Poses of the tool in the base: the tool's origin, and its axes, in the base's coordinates. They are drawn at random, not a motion.
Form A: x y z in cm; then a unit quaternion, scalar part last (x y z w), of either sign.
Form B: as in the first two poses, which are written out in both.
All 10 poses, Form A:
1: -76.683 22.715 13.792 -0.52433 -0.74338 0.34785 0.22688
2: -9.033 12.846 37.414 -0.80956 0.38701 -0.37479 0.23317
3: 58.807 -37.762 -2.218 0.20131 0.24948 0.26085 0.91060
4: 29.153 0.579 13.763 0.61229 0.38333 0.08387 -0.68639
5: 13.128 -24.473 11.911 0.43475 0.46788 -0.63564 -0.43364
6: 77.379 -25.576 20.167 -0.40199 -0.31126 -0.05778 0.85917
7: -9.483 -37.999 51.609 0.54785 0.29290 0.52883 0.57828
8: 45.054 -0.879 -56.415 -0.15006 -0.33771 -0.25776 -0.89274
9: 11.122 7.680 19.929 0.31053 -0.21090 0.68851 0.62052
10: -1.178 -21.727 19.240 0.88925 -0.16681 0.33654 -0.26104
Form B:
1: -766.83 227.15 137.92 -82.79 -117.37 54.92
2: -90.33 128.46 374.14 -127.40 60.90 -58.98
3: 588.07 -377.62 -22.18 23.78 29.47 30.82
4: 291.53 5.79 137.63 -78.56 -49.18 -10.76
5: 131.28 -244.73 119.11 -62.05 -66.78 90.72
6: 773.79 -255.76 201.67 -48.36 -37.44 -6.95
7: -94.83 -379.99 516.09 73.42 39.26 70.88
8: 450.54 -8.79 -564.15 17.84 40.14 30.64
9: 111.22 76.80 199.29 40.90 -27.78 90.69
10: -11.78 -217.27 192.40 -137.94 25.87 -52.20
